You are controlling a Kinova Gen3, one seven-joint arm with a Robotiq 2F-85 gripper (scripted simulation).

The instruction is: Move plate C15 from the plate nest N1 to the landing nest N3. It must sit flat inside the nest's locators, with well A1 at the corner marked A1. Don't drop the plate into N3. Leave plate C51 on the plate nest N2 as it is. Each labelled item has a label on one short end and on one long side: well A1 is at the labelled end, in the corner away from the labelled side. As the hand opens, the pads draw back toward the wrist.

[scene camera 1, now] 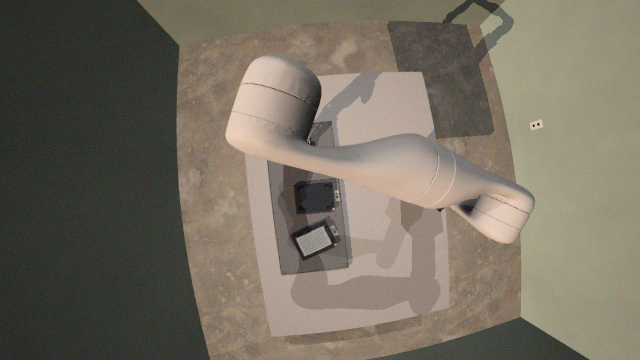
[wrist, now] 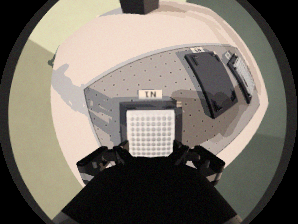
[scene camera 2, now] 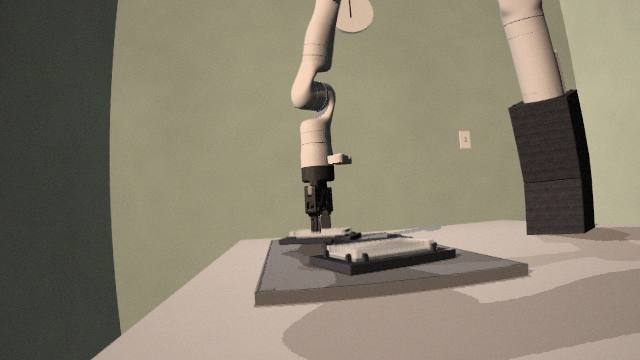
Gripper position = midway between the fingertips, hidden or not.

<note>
I see my gripper (scene camera 2: 321,232) and a landing nest N3 (scene camera 1: 313,198).
My gripper shows as well in the wrist view (wrist: 150,145). The landing nest N3 shows as well in the wrist view (wrist: 216,85).
</note>
